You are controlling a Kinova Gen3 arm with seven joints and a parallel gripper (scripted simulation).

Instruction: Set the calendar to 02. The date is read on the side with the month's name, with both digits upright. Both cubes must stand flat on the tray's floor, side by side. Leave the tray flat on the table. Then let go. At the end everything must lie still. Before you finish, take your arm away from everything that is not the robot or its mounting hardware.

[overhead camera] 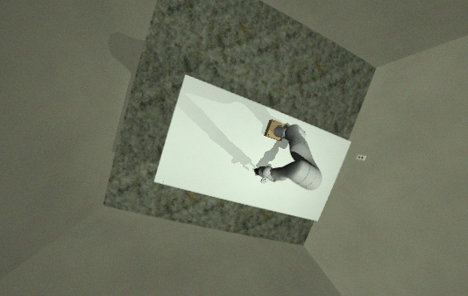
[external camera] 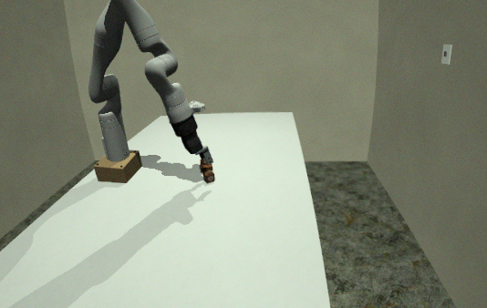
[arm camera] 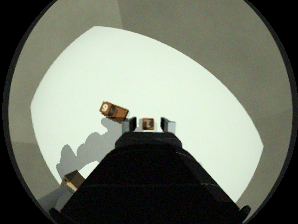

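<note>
The brown calendar cube is 80 mm below my hand. Also, from my hand: brown tray 110 mm to the left, 90 mm below, 30 mm behind.
</note>
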